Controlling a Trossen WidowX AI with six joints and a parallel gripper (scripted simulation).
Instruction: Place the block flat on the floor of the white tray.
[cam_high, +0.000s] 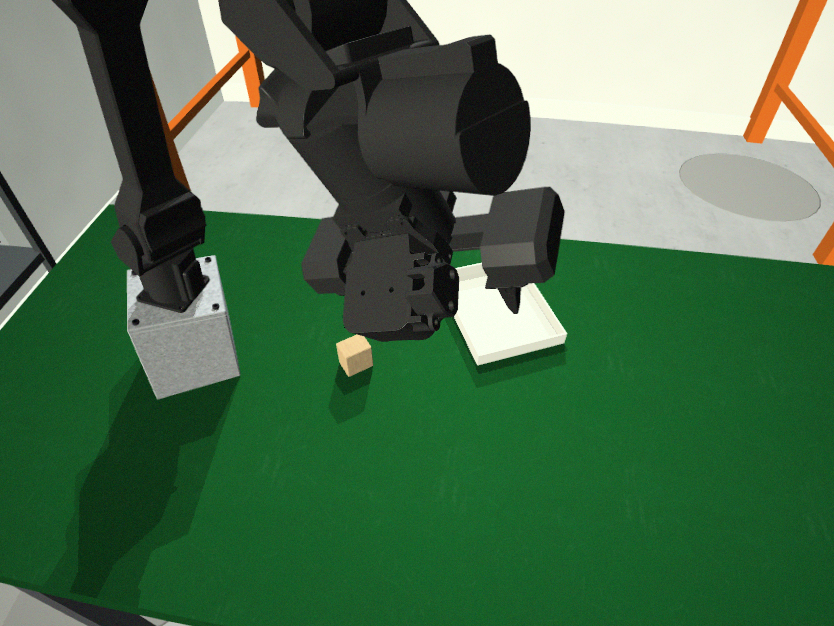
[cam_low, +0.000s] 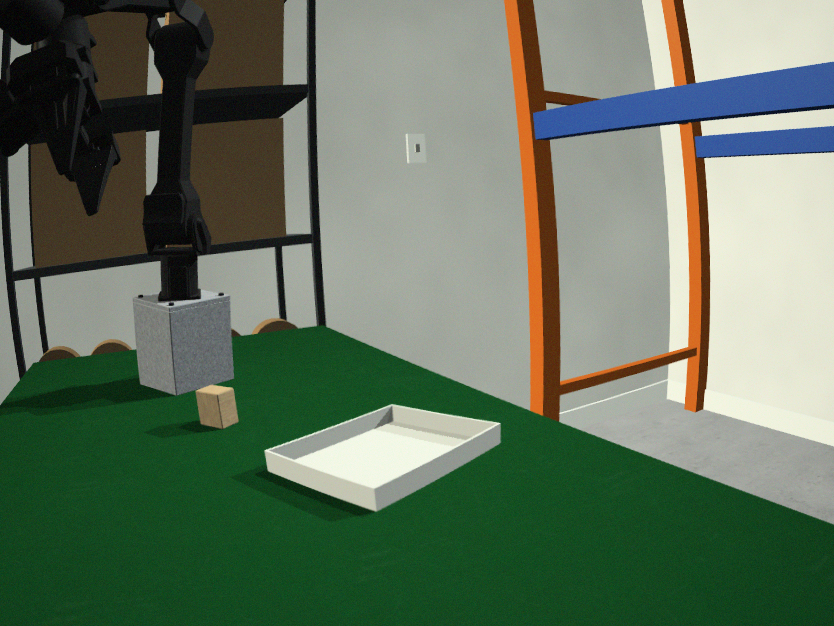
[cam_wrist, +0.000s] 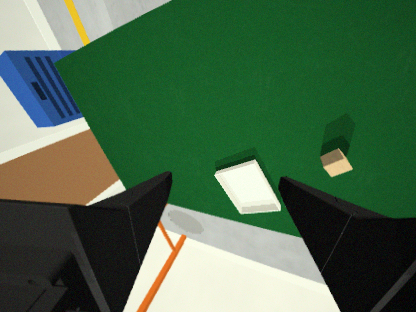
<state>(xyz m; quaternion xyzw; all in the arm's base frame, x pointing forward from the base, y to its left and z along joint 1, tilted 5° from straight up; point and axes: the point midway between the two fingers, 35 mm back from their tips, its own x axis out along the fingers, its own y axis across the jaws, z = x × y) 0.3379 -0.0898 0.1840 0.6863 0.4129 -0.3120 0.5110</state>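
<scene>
Now: hand 140 mm past the wooden block, 120 mm to the right of it and 270 mm above it. Also, from my hand: white tray: 30 mm ahead, 260 mm to the left, 280 mm below.
</scene>
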